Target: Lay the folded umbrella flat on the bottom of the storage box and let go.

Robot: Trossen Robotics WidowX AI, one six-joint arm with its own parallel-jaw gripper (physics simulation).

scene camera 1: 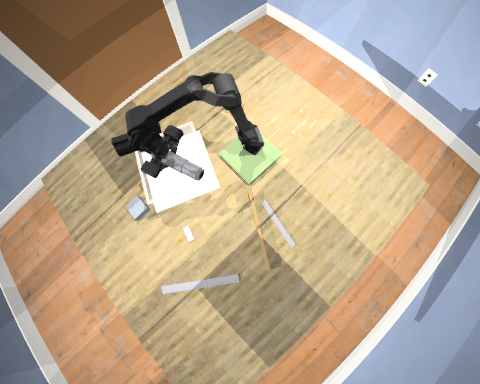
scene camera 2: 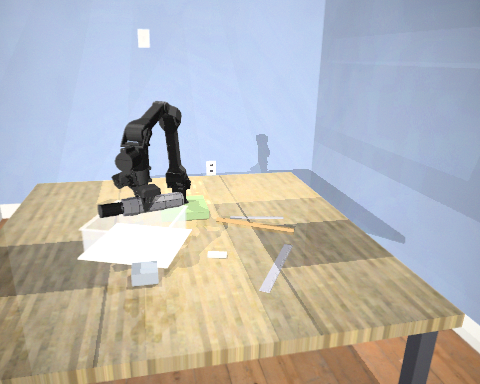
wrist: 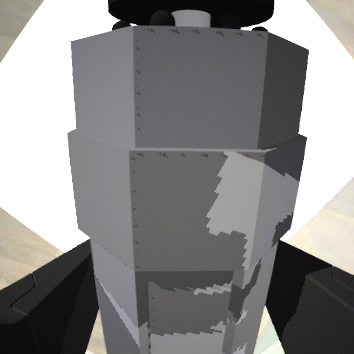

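Pixels of known places: gripper, fingertip midpoint: (scene camera 1: 171,160) (scene camera 2: 142,208) (wrist: 179,243); arm's base, link origin: (scene camera 1: 253,145).
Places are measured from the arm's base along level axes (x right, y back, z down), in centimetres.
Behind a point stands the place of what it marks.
The folded umbrella (scene camera 1: 185,166) @(z -12.7, x 9.5, y -25.8 cm) (scene camera 2: 170,201) @(z -10.8, x 8.4, y -27.6 cm) (wrist: 195,200) @(z -13.3, x 21.0, y -27.9 cm) is a thick grey faceted body with a black end, lying roughly level in the air. My gripper (scene camera 1: 162,151) (scene camera 2: 147,196) (wrist: 179,243) @(z -9.0, x 17.5, y -27.1 cm) is shut on it, one black finger on each side in the wrist view. The storage box (scene camera 1: 192,187) @(z -3.7, x 6.0, y -29.3 cm) (scene camera 2: 137,245) @(z -2.5, x 21.0, y -40.4 cm) (wrist: 30,125) @(z 2.9, x 18.1, y -38.5 cm) has a white bottom and pale see-through walls. The umbrella hangs above the box, over part of the white bottom in scene camera 1 and near the back rim's height in scene camera 2. The gripper hides some of the box.
A green slab (scene camera 1: 250,165) @(z 0.0, x -4.5, y -7.6 cm) (scene camera 2: 198,209) @(z 0.0, x -5.3, y -11.0 cm) lies by the arm's foot, right of the box. A grey-blue cube (scene camera 1: 136,208) @(z -0.3, x 19.7, y -50.4 cm) (scene camera 2: 145,273) @(z -0.2, x 20.4, y -53.5 cm), a small white block (scene camera 1: 188,234) @(z 2.1, x -3.3, y -43.9 cm) (scene camera 2: 217,255) @(z 2.4, x -2.8, y -44.9 cm), a pale ruler (scene camera 1: 200,284) @(z 3.1, x -19.3, y -55.0 cm) (scene camera 2: 276,268) @(z 3.1, x -17.8, y -56.8 cm), an orange stick (scene camera 1: 259,231) @(z 2.1, x -23.5, y -25.4 cm) and a grey strip (scene camera 1: 278,223) @(z 3.1, x -27.2, y -18.3 cm) lie on the table.
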